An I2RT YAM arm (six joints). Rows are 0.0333 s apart.
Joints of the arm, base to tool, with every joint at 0 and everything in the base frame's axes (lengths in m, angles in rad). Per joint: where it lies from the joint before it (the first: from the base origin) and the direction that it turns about. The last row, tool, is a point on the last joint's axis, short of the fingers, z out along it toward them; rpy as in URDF.
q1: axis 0 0 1 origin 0 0 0.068
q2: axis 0 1 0 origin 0.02 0.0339 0.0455
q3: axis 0 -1 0 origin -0.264 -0.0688 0
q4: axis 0 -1 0 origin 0.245 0.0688 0.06
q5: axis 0 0 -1 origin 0.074 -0.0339 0.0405
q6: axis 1 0 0 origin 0.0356 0 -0.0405
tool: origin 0 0 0 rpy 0 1.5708 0
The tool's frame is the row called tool.
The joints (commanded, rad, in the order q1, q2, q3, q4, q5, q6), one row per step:
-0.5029 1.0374 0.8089 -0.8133 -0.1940 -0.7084
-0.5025 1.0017 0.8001 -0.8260 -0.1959 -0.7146
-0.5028 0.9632 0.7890 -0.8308 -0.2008 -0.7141
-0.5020 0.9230 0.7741 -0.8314 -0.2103 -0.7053
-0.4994 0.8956 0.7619 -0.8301 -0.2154 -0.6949
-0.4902 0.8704 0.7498 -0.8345 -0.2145 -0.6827
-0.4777 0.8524 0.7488 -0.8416 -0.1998 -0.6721
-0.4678 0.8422 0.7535 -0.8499 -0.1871 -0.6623
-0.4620 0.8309 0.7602 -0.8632 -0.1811 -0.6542
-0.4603 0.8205 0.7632 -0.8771 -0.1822 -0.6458
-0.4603 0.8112 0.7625 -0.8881 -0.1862 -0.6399
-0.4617 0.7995 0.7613 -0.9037 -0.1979 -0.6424
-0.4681 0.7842 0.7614 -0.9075 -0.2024 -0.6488
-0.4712 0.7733 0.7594 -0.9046 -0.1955 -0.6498
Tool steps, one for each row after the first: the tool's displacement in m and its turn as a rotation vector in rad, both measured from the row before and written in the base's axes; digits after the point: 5 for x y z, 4 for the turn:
-0.00596 0.00344 0.00265 -0.0087 -0.0128 0.0066
-0.00585 0.00335 0.00259 -0.0070 -0.0218 0.0019
-0.00580 0.00373 0.00166 0.0001 -0.0262 -0.0012
-0.00378 0.00277 0.00042 0.0019 -0.0173 -0.0029
-0.00352 0.00359 -0.00040 0.0025 -0.0083 -0.0011
-0.00222 0.00287 0.00170 -0.0088 -0.0041 -0.0045
-0.00126 0.00191 0.00229 -0.0063 -0.0021 -0.0053
-0.00196 0.00176 0.00276 -0.0015 -0.0028 -0.0042
-0.00226 0.00146 0.00144 0.0061 -0.0008 -0.0043
-0.00210 0.00120 0.00031 0.0075 0.0002 -0.0023
-0.00280 0.00162 0.00019 0.0092 0.0006 0.0075
-0.00271 0.00049 0.00174 -0.0059 -0.0115 0.0013
-0.00159 0.00004 0.00088 -0.0109 -0.0079 -0.0065

